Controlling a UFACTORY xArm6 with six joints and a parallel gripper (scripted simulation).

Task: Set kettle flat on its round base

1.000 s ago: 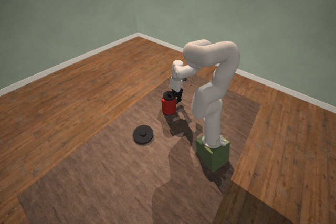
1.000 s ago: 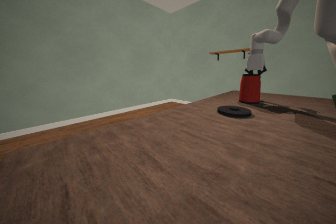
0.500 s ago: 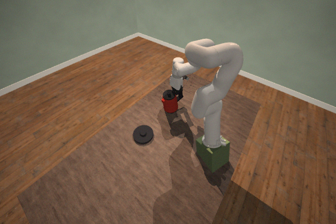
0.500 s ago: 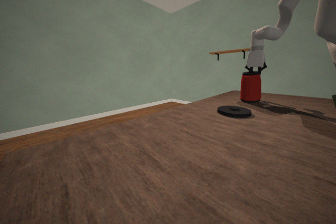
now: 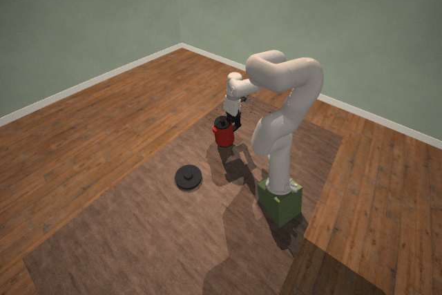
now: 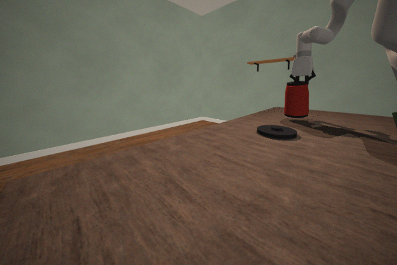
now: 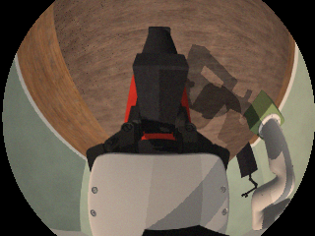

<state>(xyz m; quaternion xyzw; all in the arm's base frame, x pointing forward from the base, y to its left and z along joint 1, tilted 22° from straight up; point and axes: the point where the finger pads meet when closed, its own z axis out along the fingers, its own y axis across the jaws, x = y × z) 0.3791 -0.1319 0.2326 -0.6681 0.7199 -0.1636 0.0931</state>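
Right now the red kettle is 6 cm below my hand and 3 cm to the left of it. The rest, counted from my hand: round kettle base 38 cm to the left, 19 cm below, 1 cm behind.
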